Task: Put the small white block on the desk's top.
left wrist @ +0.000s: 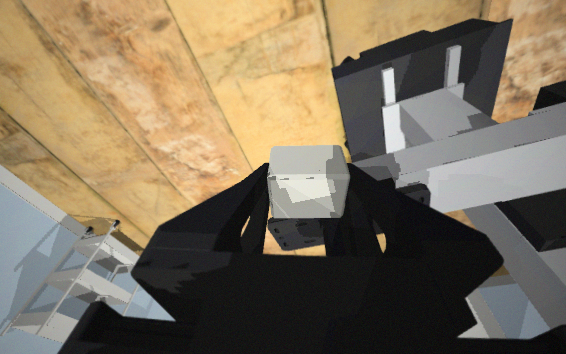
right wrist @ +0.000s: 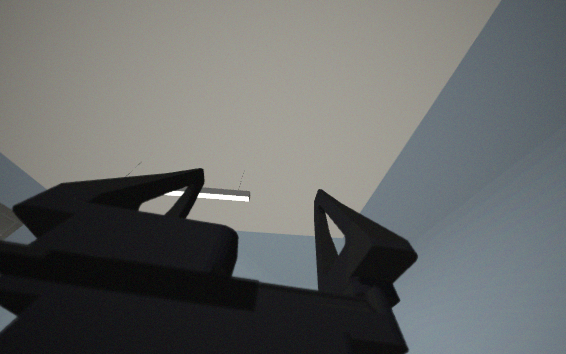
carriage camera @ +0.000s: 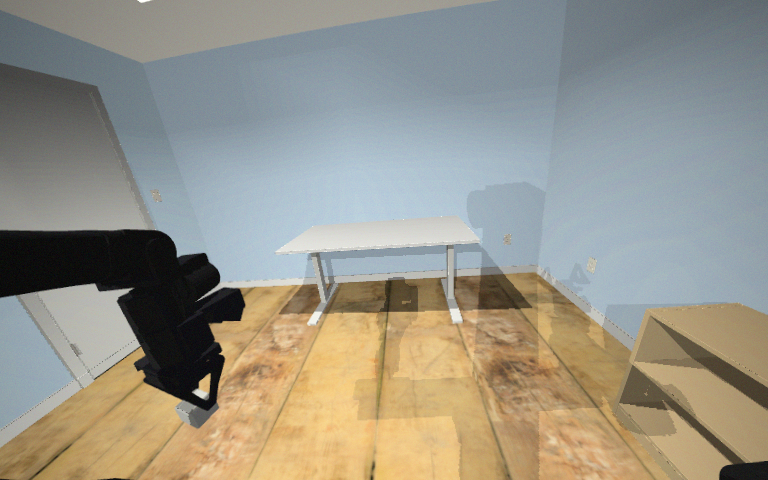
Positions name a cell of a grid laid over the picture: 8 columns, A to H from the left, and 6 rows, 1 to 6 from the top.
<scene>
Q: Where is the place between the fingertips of the left gripper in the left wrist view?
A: E3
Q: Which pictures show the white block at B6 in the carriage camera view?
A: The left wrist view and the carriage camera view only.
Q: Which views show the right gripper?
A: The right wrist view only.
</scene>
